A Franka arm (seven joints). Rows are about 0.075 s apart.
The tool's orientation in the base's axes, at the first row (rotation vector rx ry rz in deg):
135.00, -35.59, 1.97
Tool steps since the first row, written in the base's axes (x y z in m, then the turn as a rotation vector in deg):
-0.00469, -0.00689, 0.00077, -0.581, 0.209, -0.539
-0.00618, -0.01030, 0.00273, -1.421, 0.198, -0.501
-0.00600, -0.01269, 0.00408, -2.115, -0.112, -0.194
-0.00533, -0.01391, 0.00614, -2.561, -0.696, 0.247
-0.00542, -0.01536, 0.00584, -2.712, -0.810, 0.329
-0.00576, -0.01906, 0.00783, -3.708, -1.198, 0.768
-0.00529, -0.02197, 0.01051, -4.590, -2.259, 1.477
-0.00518, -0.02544, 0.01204, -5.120, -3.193, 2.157
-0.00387, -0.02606, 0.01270, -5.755, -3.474, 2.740
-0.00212, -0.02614, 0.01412, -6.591, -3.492, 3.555
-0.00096, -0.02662, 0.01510, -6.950, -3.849, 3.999
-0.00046, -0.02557, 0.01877, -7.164, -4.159, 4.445
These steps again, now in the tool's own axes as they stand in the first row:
-0.00108, 0.00702, 0.00443, -0.705, -0.212, 0.360
-0.00058, 0.01110, 0.00531, -1.437, 0.191, 0.457
0.00085, 0.01340, 0.00577, -1.861, 0.890, 0.517
0.00236, 0.01517, 0.00488, -1.924, 1.739, 0.614
0.00284, 0.01597, 0.00603, -1.994, 1.931, 0.645
0.00448, 0.01975, 0.00691, -2.628, 2.896, 0.696
0.00664, 0.02308, 0.00664, -2.823, 4.413, 0.952
0.00851, 0.02623, 0.00766, -2.767, 5.674, 1.100
0.01005, 0.02646, 0.00736, -3.099, 6.499, 0.923
0.01191, 0.02662, 0.00608, -3.677, 7.387, 0.432
0.01332, 0.02702, 0.00548, -3.760, 8.052, 0.370
0.01401, 0.02839, 0.00195, -3.733, 8.624, 0.257

